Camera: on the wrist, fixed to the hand. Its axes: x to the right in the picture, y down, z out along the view.
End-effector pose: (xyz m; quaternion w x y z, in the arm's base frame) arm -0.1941 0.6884 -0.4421 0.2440 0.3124 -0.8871 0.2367
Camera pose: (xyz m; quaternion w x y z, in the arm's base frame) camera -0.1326 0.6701 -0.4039 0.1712 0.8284 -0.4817 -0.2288
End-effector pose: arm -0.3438 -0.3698 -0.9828 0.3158 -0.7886 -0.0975 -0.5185
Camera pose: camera -0.4075 -0.3394 -0.9583 0.2957 0.6390 0.5889 0.3968
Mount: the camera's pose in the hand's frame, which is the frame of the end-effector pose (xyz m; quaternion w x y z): -0.0120 -0.0641 -0.0364 0.6737 -0.1683 -0.2332 -0.6807
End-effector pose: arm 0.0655 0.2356 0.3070 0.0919 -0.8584 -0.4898 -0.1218
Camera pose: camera -0.0001 0.2480 0.3406 0.2797 0.2888 0.9152 0.0269
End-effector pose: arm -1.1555 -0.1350 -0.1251 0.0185 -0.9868 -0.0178 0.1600
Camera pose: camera -1.1572 -0.0726 -0.0841 0.0489 0.6185 0.7150 -0.3223
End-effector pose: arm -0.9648 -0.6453 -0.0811 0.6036 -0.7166 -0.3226 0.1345
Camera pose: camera -0.9719 -0.6771 -0.0139 0.3024 -0.3334 -0.8685 -0.2074
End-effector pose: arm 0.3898 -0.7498 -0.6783 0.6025 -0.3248 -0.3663 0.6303
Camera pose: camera 0.4550 -0.7588 -0.6429 0.6949 0.0761 -0.7145 0.0286
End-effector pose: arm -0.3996 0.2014 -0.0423 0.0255 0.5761 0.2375 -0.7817
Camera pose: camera -0.3833 0.2700 -0.0176 0.3626 -0.0399 -0.6778 0.6384
